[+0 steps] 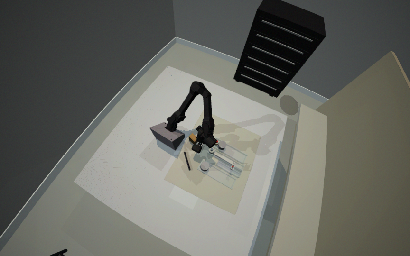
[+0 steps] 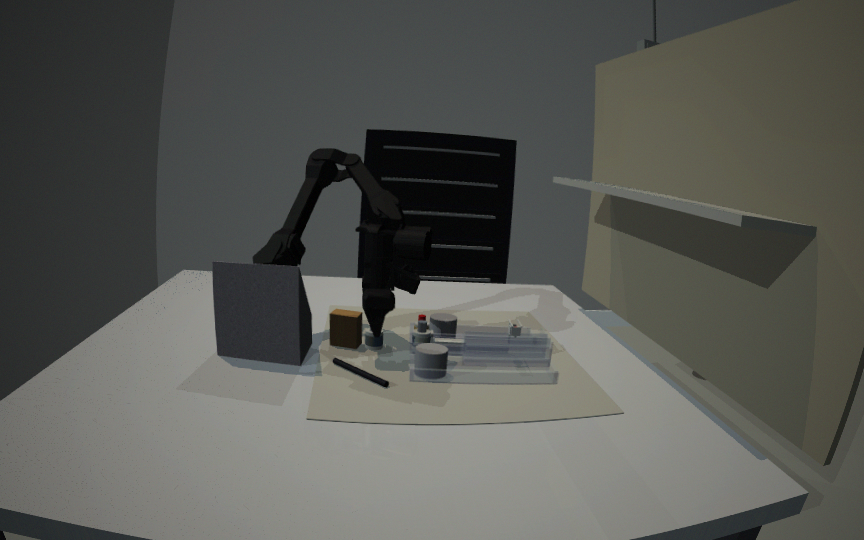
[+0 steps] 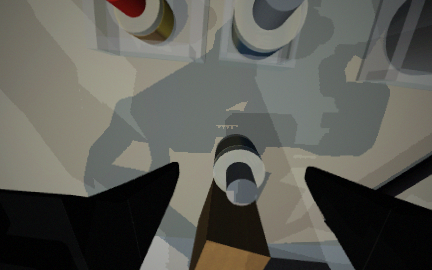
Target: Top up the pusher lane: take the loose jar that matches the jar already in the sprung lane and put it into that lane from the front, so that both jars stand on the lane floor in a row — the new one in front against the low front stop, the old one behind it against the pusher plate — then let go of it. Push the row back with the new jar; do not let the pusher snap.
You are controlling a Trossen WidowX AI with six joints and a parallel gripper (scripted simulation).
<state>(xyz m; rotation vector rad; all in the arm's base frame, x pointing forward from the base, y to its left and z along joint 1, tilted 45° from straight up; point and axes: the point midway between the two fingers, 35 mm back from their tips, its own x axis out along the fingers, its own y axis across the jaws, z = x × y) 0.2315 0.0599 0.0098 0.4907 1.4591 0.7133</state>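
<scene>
Right now my gripper tip is 60 mm past the brown box. Round my gripper tip: black pen (160 mm to the right, 30 mm below, 10 mm behind); pusher lane rack (240 mm ahead, 20 mm to the right, 20 mm below); pusher plate (200 mm ahead, 20 mm to the right, 10 mm above).
</scene>
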